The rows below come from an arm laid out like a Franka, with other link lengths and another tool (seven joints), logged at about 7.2 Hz.
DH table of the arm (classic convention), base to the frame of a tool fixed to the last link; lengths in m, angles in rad. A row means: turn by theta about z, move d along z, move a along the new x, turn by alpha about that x. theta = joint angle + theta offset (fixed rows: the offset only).
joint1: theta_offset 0  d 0.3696  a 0  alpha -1.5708
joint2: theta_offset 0  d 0  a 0  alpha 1.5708
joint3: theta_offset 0  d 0.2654  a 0.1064  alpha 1.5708
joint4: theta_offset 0  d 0  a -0.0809  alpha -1.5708
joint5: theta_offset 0  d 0.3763  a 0  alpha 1.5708
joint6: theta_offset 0  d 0  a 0.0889  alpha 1.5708
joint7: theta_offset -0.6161  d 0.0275  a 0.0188  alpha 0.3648
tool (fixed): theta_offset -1.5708  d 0.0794  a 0  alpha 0
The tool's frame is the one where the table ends.
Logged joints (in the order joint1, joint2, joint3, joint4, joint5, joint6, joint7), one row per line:
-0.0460 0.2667 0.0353 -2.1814 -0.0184 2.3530 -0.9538
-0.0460 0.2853 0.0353 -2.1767 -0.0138 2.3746 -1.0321
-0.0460 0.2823 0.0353 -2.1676 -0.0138 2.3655 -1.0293
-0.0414 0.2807 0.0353 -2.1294 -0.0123 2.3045 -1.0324
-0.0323 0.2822 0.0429 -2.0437 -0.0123 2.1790 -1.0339
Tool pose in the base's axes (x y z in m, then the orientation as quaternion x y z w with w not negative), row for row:
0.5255 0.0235 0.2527 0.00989 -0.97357 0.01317 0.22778
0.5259 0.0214 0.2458 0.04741 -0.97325 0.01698 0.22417
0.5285 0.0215 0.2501 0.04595 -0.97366 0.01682 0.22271
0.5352 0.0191 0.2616 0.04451 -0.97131 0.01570 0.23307
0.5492 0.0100 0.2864 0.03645 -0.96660 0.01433 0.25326
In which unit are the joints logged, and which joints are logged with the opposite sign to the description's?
The joints are logged in radians. Opposite sign: joint1, joint3.
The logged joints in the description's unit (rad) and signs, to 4 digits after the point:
0.0460 0.2667 -0.0353 -2.1814 -0.0184 2.3530 -0.9538
0.0460 0.2853 -0.0353 -2.1767 -0.0138 2.3746 -1.0321
0.0460 0.2823 -0.0353 -2.1676 -0.0138 2.3655 -1.0293
0.0414 0.2807 -0.0353 -2.1294 -0.0123 2.3045 -1.0324
0.0323 0.2822 -0.0429 -2.0437 -0.0123 2.1790 -1.0339

